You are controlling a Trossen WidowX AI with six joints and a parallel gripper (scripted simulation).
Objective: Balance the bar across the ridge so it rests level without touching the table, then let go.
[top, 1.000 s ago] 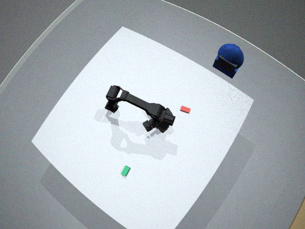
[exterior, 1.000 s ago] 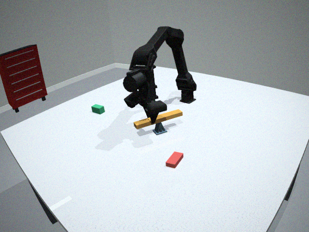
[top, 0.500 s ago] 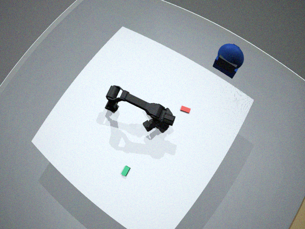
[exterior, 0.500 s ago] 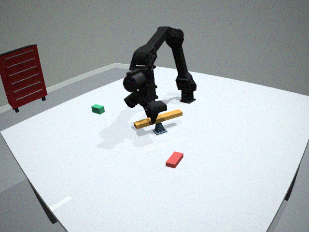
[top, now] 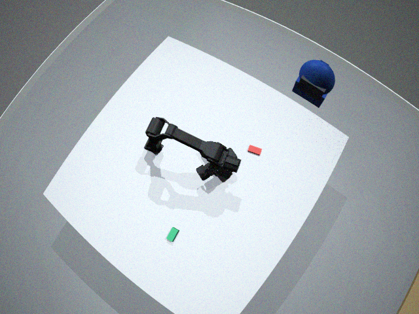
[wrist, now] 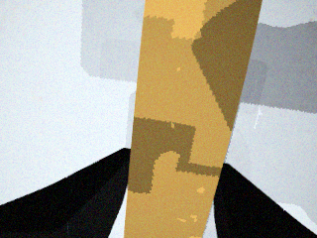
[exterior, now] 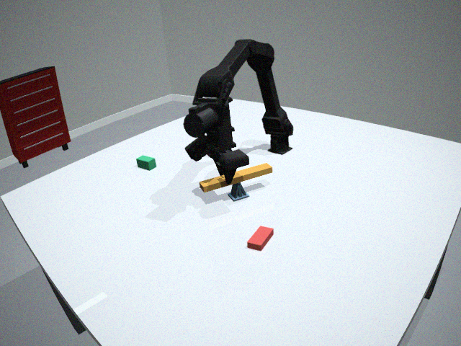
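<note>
The orange bar is 3 cm behind my gripper tip and 1 cm to the left of it. The rest, counted from my gripper tip: green block (39 cm to the right, 4 cm below); then red block (9 cm ahead, 19 cm to the left, 5 cm below).
</note>
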